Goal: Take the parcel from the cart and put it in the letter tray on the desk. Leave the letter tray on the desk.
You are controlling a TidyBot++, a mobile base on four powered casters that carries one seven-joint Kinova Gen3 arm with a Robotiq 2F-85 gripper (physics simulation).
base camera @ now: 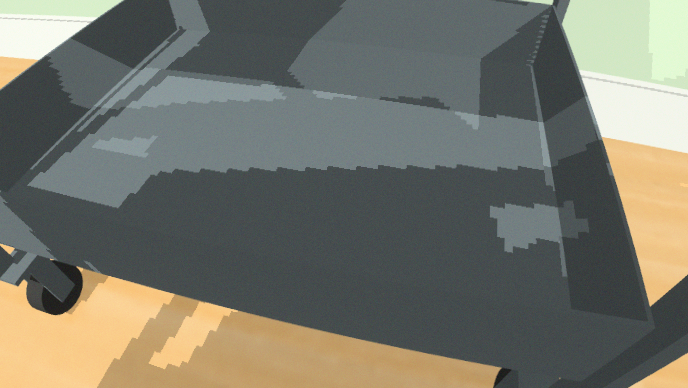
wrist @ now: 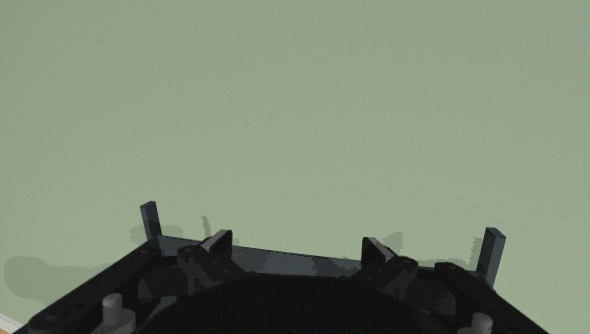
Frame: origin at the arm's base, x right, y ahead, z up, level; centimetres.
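Seen in the pictures: gripper, between the fingertips: (wrist: 296, 248).
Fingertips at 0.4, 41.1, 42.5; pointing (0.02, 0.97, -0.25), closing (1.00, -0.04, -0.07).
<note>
A point is followed by its place in that frame, as x, y, z.
The dark grey cart (base camera: 320, 240) {-1.4, 26.0, -26.4} fills most of the base camera view, which shows one of its trays, with raised side walls. In the wrist view the cart's far tray wall (wrist: 295, 262) {0.2, 53.3, 32.1} and two of its corner posts show low in the picture, beyond the fingers. My gripper (wrist: 296, 248) {0.4, 41.1, 42.5} is open, its two fingertips wide apart with nothing between them; it stands in front of the cart's far wall in that view. The parcel does not show in either view. The desk and the letter tray do not show either.
A cart post (wrist: 491, 257) {20.8, 47.4, 35.9} stands at the right and another post (wrist: 151, 220) {-20.9, 58.4, 35.9} at the left in the wrist view. A black caster wheel (base camera: 62, 290) {-26.7, 27.6, -36.7} stands on the wooden floor (base camera: 240, 345) {-9.3, 24.0, -39.6}. The green wall (wrist: 300, 125) {1.5, 63.4, 48.5} is behind the cart.
</note>
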